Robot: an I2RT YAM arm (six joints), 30 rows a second.
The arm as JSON. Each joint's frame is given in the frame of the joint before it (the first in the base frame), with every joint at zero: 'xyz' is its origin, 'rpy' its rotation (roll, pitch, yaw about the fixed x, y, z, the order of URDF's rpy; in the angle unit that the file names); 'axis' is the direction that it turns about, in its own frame. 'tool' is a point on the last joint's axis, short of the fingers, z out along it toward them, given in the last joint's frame.
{
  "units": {
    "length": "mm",
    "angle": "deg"
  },
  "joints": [
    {
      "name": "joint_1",
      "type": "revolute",
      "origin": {
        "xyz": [
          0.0,
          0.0,
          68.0
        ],
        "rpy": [
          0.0,
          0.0,
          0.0
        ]
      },
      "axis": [
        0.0,
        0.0,
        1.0
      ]
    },
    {
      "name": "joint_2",
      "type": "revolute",
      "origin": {
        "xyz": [
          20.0,
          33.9,
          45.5
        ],
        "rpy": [
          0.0,
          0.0,
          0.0
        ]
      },
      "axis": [
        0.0,
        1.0,
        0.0
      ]
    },
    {
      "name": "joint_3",
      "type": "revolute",
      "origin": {
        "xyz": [
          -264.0,
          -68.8,
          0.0
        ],
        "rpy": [
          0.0,
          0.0,
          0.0
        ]
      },
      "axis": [
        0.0,
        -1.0,
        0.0
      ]
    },
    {
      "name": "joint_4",
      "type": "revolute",
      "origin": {
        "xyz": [
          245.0,
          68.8,
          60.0
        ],
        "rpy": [
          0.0,
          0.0,
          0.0
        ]
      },
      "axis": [
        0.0,
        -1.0,
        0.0
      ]
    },
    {
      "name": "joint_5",
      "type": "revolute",
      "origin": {
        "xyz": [
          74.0,
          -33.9,
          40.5
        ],
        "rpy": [
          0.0,
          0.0,
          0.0
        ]
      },
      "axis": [
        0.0,
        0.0,
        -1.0
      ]
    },
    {
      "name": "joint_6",
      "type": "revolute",
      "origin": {
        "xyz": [
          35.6,
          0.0,
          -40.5
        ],
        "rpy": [
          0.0,
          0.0,
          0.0
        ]
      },
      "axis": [
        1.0,
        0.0,
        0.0
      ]
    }
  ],
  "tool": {
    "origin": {
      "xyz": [
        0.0,
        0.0,
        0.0
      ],
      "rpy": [
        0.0,
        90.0,
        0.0
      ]
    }
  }
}
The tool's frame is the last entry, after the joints.
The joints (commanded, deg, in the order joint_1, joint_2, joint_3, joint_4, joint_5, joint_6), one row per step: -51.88, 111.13, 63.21, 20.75, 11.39, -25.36; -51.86, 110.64, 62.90, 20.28, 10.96, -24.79; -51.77, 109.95, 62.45, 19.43, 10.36, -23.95; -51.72, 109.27, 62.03, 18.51, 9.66, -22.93; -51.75, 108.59, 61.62, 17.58, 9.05, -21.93; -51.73, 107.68, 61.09, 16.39, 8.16, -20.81; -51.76, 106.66, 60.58, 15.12, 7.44, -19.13; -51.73, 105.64, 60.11, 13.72, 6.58, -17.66; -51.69, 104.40, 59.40, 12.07, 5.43, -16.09; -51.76, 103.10, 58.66, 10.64, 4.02, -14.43; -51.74, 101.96, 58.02, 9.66, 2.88, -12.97; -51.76, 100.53, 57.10, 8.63, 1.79, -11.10; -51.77, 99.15, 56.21, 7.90, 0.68, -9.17
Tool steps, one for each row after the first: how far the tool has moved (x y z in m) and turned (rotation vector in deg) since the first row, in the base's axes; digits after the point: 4 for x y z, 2 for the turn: -0.0008, 0.0017, 0.0009, 0.57, -0.44, 0.15; -0.0018, 0.0046, 0.0019, 1.55, -0.95, 0.38; -0.0029, 0.0073, 0.0027, 2.68, -1.61, 0.57; -0.0046, 0.0097, 0.0036, 3.79, -2.21, 0.59; -0.0064, 0.0131, 0.0049, 5.16, -2.92, 0.83; -0.0087, 0.0163, 0.0069, 6.68, -4.02, 0.58; -0.0106, 0.0199, 0.0089, 8.25, -4.94, 0.59; -0.0131, 0.0248, 0.0105, 10.20, -5.87, 0.74; -0.0162, 0.0293, 0.0126, 12.12, -7.10, 0.95; -0.0183, 0.0333, 0.0149, 13.57, -8.30, 1.14; -0.0215, 0.0383, 0.0173, 15.22, -9.76, 1.01; -0.0244, 0.0429, 0.0198, 16.72, -11.42, 0.89
